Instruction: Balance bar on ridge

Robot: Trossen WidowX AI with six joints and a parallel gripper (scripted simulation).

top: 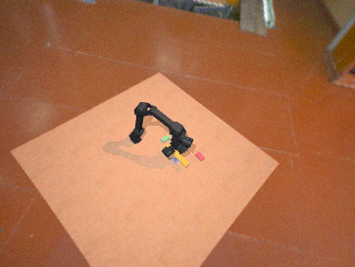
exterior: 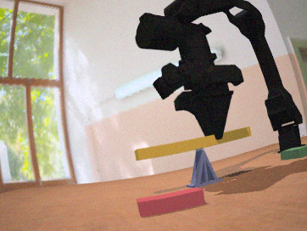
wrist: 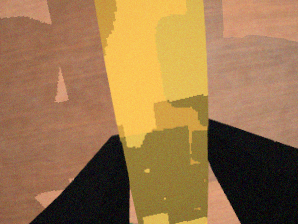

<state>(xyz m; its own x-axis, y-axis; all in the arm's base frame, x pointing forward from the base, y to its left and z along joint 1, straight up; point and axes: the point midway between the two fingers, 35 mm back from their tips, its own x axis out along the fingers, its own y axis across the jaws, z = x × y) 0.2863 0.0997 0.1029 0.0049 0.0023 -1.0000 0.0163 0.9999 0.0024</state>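
The yellow bar is 30 mm ahead of my gripper tip. From my gripper tip the other things lie so: green block (140 mm behind, 60 mm to the left, 60 mm below); red block (150 mm to the left, 130 mm ahead, 60 mm below).
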